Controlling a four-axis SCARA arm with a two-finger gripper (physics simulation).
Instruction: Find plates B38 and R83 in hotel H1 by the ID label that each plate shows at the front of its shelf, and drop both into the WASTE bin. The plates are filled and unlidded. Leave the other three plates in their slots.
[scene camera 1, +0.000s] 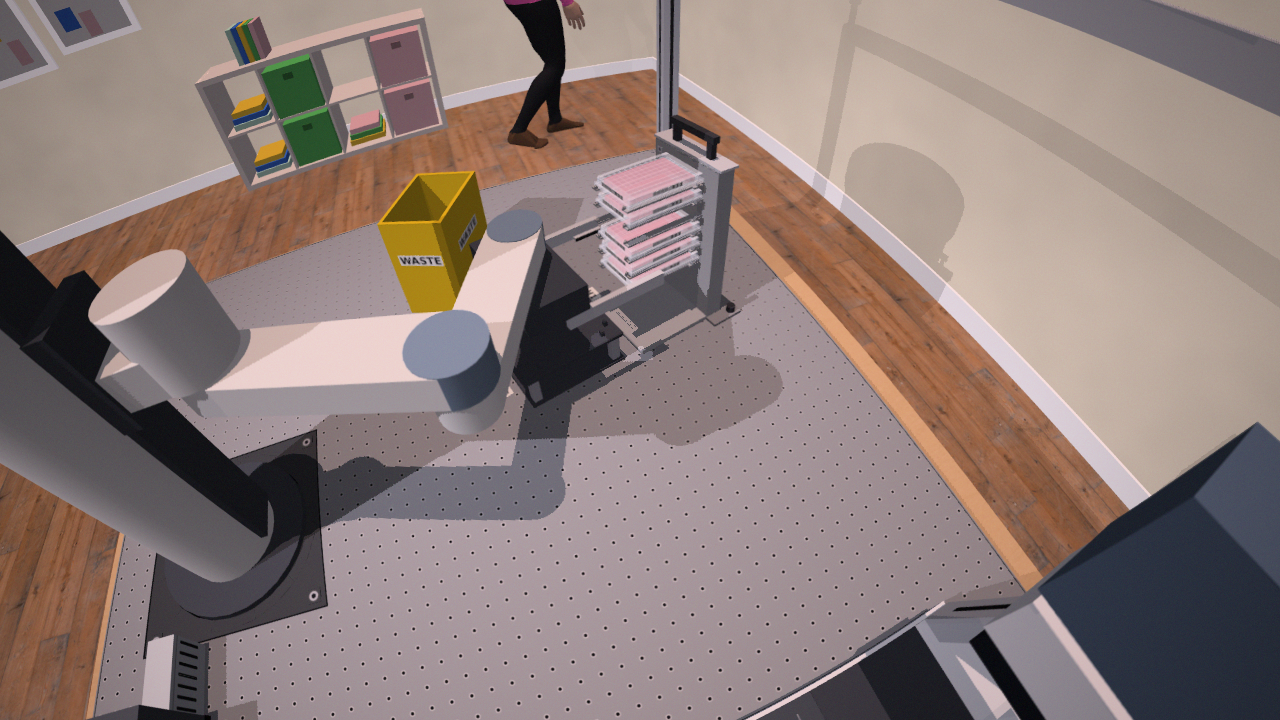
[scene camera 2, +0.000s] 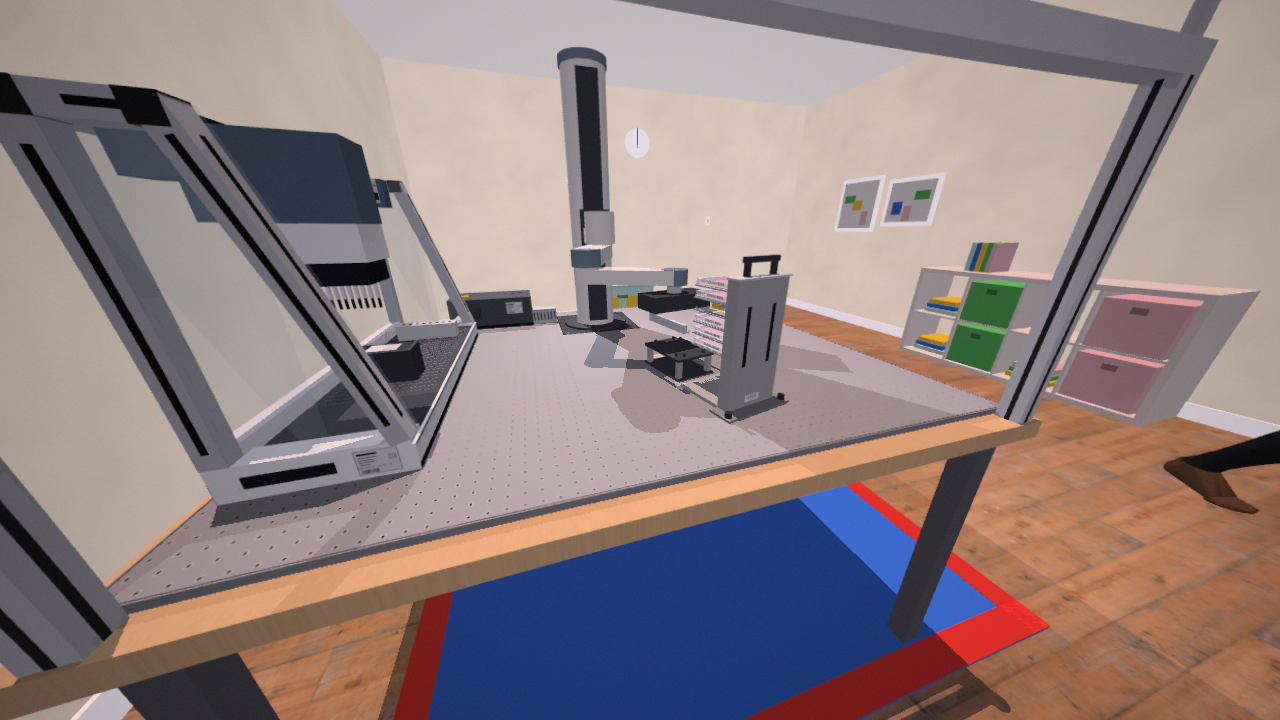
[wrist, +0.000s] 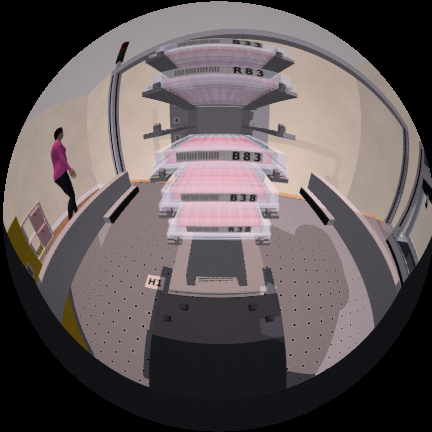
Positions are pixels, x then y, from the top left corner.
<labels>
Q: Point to a dark box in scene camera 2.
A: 494, 303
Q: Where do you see the gripper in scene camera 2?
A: At 713, 324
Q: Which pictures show the gripper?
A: Scene camera 1, scene camera 2 and the wrist view: all of them.
</labels>
